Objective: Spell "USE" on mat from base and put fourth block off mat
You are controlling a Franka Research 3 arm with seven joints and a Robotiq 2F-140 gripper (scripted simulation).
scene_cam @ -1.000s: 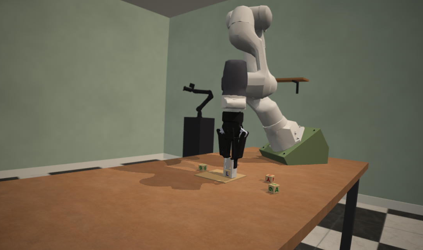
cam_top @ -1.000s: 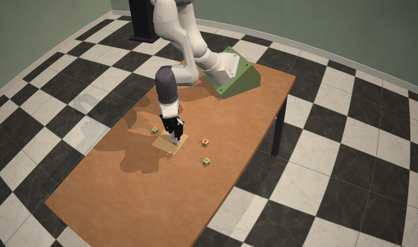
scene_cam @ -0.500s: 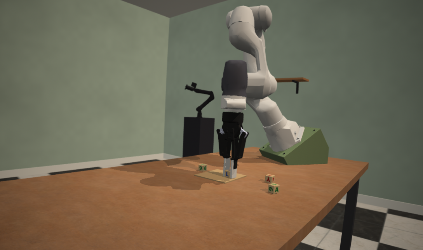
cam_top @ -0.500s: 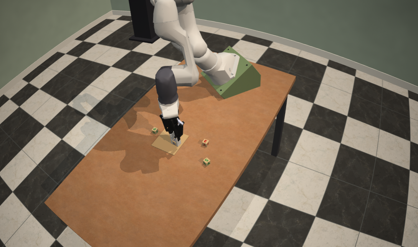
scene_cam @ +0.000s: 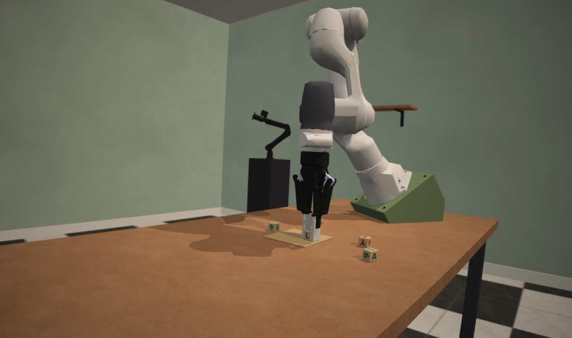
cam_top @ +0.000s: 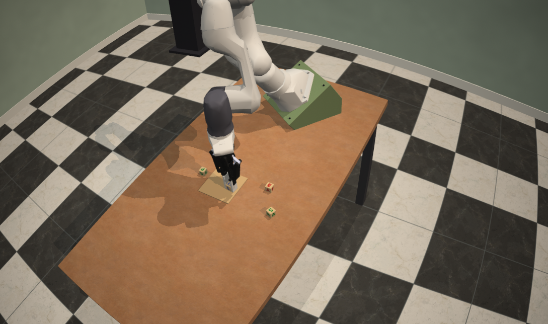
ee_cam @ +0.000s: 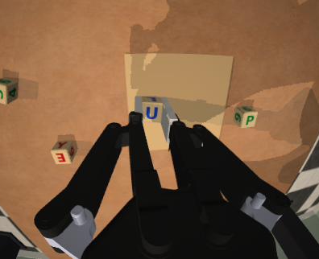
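My gripper is now 2 cm above the U block. Round my hand: E block (13 cm to the left, 6 cm behind, 3 cm below); mat (4 cm to the right, 4 cm below); green P block (14 cm to the right, 3 cm below, 2 cm behind).
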